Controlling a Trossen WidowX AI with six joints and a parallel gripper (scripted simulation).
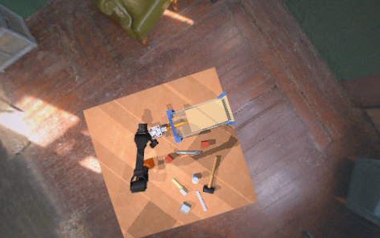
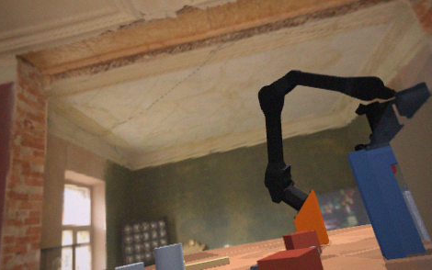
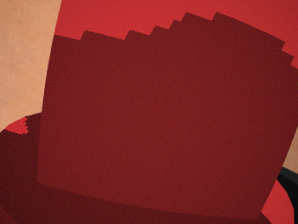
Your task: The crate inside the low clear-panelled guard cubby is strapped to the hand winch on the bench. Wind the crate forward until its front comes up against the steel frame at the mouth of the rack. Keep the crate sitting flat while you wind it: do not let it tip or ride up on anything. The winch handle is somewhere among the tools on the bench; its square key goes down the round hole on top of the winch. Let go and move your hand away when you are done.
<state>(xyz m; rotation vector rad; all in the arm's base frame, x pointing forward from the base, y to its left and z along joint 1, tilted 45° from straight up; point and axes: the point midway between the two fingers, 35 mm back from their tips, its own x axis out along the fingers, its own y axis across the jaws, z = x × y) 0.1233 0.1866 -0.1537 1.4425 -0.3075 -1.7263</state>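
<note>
Now: gripper tip 2 cm below the winch handle, 1 cm to the left of it and 1 cm past it. Also, from my gripper tip: grey hand winch: 6 cm below, 3 cm ahead, 1 cm to the left; then red knob: 5 cm behind, 5 cm above, 3 cm to the right; then clear-panelled guard cubby: 45 cm ahead, 4 cm to the left, 3 cm above.
</note>
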